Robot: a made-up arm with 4 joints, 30 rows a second.
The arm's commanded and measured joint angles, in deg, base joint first. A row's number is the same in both.
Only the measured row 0 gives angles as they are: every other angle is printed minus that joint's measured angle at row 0.
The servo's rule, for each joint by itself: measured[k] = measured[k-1] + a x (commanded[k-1-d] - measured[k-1]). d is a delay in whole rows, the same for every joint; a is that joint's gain. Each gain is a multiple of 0.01, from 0.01 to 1. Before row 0 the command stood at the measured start. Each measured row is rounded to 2 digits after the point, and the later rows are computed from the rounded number. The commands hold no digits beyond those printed.
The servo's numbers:
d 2
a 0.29 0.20 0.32 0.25
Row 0, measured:
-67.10 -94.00 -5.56 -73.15
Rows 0 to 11, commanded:
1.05 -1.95 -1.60 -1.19
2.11 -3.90 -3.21 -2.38
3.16 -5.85 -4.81 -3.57
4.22 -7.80 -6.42 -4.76
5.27 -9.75 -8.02 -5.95
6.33 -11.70 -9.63 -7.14
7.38 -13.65 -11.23 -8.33
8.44 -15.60 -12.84 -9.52
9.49 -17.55 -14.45 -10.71
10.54 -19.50 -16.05 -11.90
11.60 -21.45 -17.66 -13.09
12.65 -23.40 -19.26 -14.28
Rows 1 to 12, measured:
0.00 0.00 0.00 0.00
0.00 0.00 0.00 0.00
0.30 -0.39 -0.51 -0.30
0.82 -1.09 -1.37 -0.82
1.50 -2.04 -2.47 -1.51
2.29 -3.19 -3.73 -2.32
3.15 -4.50 -5.10 -3.23
4.07 -5.94 -6.55 -4.21
5.03 -7.48 -8.05 -5.24
6.02 -9.10 -9.58 -6.31
7.03 -10.79 -11.14 -7.41
8.05 -12.53 -12.71 -8.53

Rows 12 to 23, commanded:
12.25 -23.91 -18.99 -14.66
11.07 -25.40 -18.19 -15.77
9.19 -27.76 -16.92 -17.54
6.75 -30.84 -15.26 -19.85
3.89 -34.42 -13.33 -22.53
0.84 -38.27 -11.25 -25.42
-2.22 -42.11 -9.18 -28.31
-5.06 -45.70 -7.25 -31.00
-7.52 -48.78 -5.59 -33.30
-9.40 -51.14 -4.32 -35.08
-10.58 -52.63 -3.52 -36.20
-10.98 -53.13 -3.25 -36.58
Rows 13 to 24, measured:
9.08 -14.31 -14.29 -9.67
10.12 -16.13 -15.88 -10.82
10.74 -17.69 -16.88 -11.78
10.84 -19.23 -17.30 -12.78
10.36 -20.94 -17.18 -13.97
9.31 -22.92 -16.57 -15.44
7.74 -25.22 -15.53 -17.21
5.74 -27.83 -14.16 -19.26
3.43 -30.69 -12.57 -21.52
0.97 -33.69 -10.87 -23.89
-1.49 -36.71 -9.18 -26.24
-3.78 -39.60 -7.62 -28.45

